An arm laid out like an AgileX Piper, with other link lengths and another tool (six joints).
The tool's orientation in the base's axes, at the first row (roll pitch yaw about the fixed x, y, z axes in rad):
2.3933, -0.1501, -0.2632
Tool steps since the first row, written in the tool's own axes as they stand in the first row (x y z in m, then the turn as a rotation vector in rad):
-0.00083, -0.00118, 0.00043, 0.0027, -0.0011, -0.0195
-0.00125, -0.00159, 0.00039, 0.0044, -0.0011, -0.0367
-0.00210, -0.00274, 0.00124, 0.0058, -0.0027, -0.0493
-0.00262, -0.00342, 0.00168, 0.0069, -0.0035, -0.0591
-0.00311, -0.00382, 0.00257, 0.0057, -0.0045, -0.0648
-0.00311, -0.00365, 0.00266, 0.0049, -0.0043, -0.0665
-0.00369, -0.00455, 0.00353, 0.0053, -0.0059, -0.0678
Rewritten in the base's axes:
-0.00048, 0.00072, -0.00123, 0.0043, 0.0134, 0.0138
-0.00076, 0.00114, -0.00154, 0.0071, 0.0248, 0.0265
-0.00130, 0.00156, -0.00306, 0.0098, 0.0341, 0.0348
-0.00163, 0.00185, -0.00391, 0.0118, 0.0411, 0.0415
-0.00205, 0.00164, -0.00490, 0.0114, 0.0460, 0.0448
-0.00210, 0.00146, -0.00485, 0.0107, 0.0473, 0.0460
-0.00246, 0.00163, -0.00617, 0.0116, 0.0491, 0.0460

